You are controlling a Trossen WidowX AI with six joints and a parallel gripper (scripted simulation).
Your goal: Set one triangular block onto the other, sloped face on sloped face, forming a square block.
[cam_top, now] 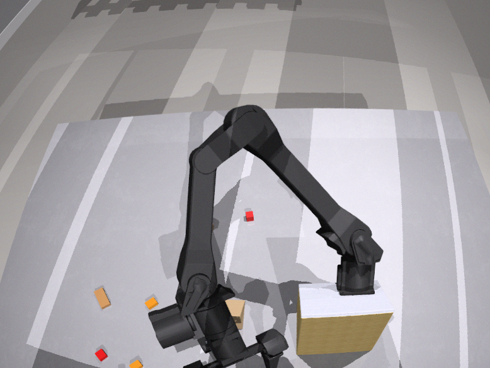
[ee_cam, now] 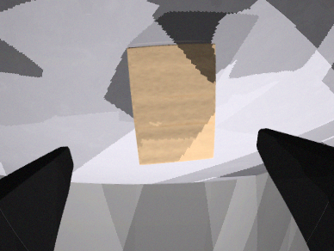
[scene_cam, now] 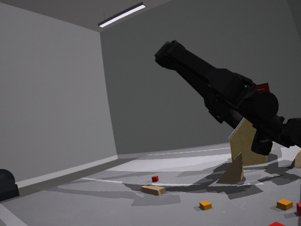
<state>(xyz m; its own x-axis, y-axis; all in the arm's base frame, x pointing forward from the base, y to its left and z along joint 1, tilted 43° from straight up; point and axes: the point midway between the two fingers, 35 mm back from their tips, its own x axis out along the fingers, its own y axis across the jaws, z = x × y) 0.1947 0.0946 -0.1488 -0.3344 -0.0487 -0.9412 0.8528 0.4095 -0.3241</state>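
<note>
Right now the tan triangular block is 30 mm to the left of my gripper tip, 30 mm below it and 30 mm behind it. From my gripper tip the other things lie so: tan brick 350 mm ahead, 190 mm to the right, 50 mm below.
</note>
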